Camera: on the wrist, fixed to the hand. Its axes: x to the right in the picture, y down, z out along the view.
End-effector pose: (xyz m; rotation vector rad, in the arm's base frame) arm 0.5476 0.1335 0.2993 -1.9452 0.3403 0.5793
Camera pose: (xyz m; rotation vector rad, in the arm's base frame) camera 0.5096 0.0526 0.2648 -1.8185 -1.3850 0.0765
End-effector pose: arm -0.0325 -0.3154 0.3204 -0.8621 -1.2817 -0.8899
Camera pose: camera 0.0597 -0.3283 0.2976 -0.3220 -2.1446 -2.1654
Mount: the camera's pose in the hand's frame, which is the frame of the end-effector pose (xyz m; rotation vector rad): -0.0151 0.0793 -0.0517 -0.3852 -0.4253 -1.3946
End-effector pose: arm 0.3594 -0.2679 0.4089 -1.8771 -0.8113 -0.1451
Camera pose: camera 0.4081 -0.3375 0.3644 -1.3271 -2.4056 -0.8121
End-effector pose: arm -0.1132 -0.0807 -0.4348 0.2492 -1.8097 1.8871
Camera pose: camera -0.1271 -0.0325 -0.5165 1.3907 -1.4388 0.5074
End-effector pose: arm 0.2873 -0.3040 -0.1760 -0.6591 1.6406 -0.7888
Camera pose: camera 0.2388 -0.2356 -0.2224 -2.1655 0.7497 -1.1421
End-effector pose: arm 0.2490 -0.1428 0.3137 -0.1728 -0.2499 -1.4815
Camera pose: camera 0.3300 -0.1354 0.2629 -0.7295 -0.4672 -2.8755
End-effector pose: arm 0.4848 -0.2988 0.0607 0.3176 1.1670 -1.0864
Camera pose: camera 0.5197 -0.2160 0.0274 -1.1582 1.1095 -1.9067
